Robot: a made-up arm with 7 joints.
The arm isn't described. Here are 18 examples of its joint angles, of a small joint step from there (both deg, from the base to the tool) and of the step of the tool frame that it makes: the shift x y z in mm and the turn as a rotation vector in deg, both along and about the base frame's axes.
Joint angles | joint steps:
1: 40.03 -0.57 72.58 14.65 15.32 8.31 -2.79 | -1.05 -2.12 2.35 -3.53 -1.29 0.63 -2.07
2: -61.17 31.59 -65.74 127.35 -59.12 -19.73 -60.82 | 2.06 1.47 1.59 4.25 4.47 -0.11 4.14
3: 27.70 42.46 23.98 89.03 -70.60 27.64 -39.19 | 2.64 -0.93 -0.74 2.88 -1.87 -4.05 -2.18
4: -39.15 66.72 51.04 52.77 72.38 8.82 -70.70 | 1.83 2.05 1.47 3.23 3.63 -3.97 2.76
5: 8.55 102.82 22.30 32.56 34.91 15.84 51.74 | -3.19 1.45 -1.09 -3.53 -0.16 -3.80 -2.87
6: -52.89 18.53 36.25 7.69 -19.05 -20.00 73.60 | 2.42 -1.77 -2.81 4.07 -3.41 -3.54 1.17
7: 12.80 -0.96 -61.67 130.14 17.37 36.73 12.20 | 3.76 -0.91 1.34 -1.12 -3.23 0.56 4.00
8: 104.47 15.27 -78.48 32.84 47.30 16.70 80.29 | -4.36 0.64 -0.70 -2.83 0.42 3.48 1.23
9: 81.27 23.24 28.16 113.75 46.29 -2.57 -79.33 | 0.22 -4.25 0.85 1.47 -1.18 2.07 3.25
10: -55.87 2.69 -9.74 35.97 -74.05 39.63 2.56 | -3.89 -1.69 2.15 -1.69 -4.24 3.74 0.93
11: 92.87 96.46 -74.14 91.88 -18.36 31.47 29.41 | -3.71 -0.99 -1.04 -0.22 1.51 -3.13 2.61
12: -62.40 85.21 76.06 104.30 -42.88 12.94 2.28 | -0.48 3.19 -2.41 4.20 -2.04 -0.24 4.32
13: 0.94 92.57 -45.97 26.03 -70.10 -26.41 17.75 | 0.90 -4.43 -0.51 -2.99 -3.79 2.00 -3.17
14: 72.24 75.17 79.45 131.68 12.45 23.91 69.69 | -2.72 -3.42 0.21 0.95 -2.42 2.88 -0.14
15: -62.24 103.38 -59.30 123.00 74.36 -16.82 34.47 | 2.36 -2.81 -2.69 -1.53 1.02 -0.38 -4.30
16: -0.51 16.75 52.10 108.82 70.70 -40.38 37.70 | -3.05 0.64 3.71 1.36 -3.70 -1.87 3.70
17: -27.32 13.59 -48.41 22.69 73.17 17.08 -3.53 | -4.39 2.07 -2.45 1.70 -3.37 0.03 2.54
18: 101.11 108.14 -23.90 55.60 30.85 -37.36 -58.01 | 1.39 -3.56 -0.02 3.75 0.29 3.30 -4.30
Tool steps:
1: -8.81 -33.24 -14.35 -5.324 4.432 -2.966
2: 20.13 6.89 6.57 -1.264 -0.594 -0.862
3: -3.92 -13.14 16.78 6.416 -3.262 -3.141
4: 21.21 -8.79 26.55 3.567 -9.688 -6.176
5: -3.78 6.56 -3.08 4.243 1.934 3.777
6: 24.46 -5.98 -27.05 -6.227 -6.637 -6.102
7: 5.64 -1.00 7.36 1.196 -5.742 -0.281
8: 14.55 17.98 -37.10 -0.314 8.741 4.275
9: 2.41 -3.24 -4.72 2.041 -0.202 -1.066
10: -31.47 -5.59 21.71 3.018 6.330 -2.432
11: 10.25 -3.09 -20.87 -2.431 7.699 -3.758
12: 4.93 -34.27 -10.43 3.411 5.732 -3.972
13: -8.08 -0.26 -25.40 -1.292 0.674 -1.969
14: 10.00 7.35 4.81 -4.234 1.927 -3.720
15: -6.28 -1.34 -3.63 5.044 -0.769 2.128
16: -17.22 6.53 3.40 7.878 2.830 6.412
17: -31.63 7.37 14.01 -3.488 2.958 -4.597
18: 23.40 -13.26 13.90 0.291 -4.278 -4.767
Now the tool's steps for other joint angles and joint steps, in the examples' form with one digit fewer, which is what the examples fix.
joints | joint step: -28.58 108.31 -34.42 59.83 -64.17 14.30 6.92 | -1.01 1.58 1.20 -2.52 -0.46 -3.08 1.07
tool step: 6.1 7.8 16.7 2.79 1.74 1.88
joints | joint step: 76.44 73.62 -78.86 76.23 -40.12 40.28 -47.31 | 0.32 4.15 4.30 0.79 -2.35 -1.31 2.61
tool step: -13.4 20.7 25.8 0.63 -2.15 3.70
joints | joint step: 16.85 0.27 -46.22 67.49 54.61 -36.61 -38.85 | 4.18 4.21 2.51 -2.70 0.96 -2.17 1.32
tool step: 29.7 35.9 -1.1 3.42 -4.14 5.04
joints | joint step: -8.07 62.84 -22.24 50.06 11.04 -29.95 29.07 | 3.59 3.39 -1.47 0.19 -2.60 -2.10 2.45
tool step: 16.2 11.3 24.6 3.50 -0.18 -5.51
